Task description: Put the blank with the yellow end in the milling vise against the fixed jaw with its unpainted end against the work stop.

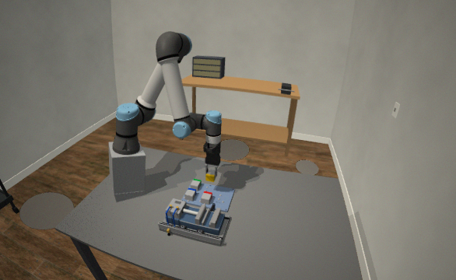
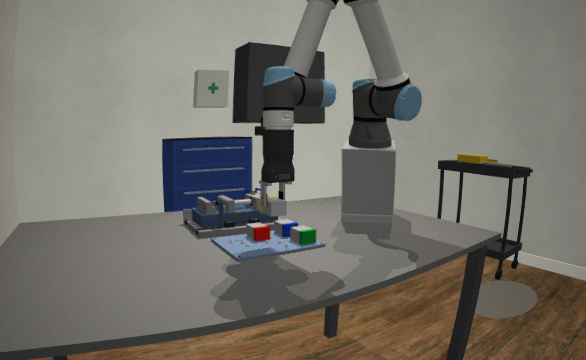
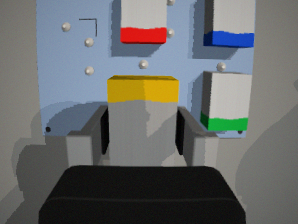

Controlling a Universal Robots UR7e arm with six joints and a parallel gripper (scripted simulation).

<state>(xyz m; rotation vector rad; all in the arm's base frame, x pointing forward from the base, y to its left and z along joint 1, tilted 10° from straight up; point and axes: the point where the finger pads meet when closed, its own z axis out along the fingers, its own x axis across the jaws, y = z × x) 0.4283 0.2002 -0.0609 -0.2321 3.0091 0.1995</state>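
Right now the work stop is 10 cm ahead of my hand, 21 cm to the right of it and 4 cm below it. Also, from my hand: light blue plate (4 cm to the right, 13 cm below); red-ended blank (1 cm ahead, 9 cm to the right, 11 cm below); yellow-ended blank (2 cm below).
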